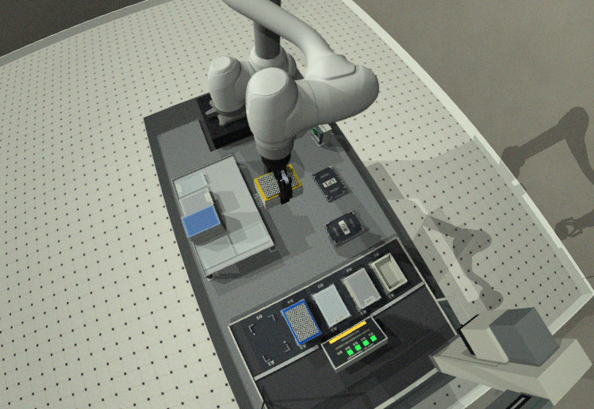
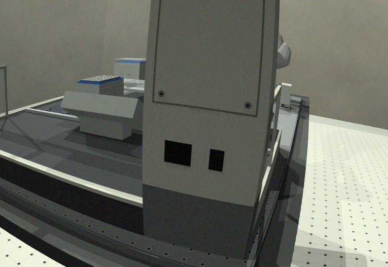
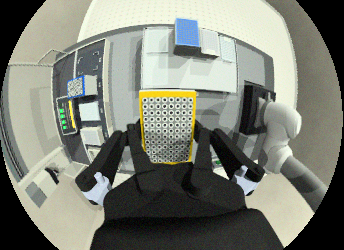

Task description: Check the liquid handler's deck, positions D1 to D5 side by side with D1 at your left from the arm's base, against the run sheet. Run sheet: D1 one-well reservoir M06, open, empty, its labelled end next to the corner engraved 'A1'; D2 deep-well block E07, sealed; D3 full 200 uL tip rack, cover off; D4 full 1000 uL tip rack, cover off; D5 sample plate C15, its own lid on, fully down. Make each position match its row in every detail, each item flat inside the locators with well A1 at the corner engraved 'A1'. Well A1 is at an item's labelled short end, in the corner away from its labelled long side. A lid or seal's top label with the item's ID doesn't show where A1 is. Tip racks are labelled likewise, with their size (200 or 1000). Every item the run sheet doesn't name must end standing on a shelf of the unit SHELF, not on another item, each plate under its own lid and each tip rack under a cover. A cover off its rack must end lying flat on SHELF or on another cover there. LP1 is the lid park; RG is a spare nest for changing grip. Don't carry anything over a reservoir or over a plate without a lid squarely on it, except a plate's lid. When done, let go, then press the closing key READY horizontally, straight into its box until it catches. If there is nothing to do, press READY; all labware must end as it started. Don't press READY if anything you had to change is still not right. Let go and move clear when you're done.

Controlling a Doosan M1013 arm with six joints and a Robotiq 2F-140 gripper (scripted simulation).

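Now: hand 26 cm above the shelf unit, 21 cm to the left of it and 13 cm past it. From my hand the other things lie so: blue-rimmed tip rack 40 cm ahead, 20 cm below, 12 cm to the right; spare nest 31 cm below, 21 cm to the left, 15 cm ahead; yellow-rimmed tip rack 1 cm to the left, 1 cm behind, 1 cm above.
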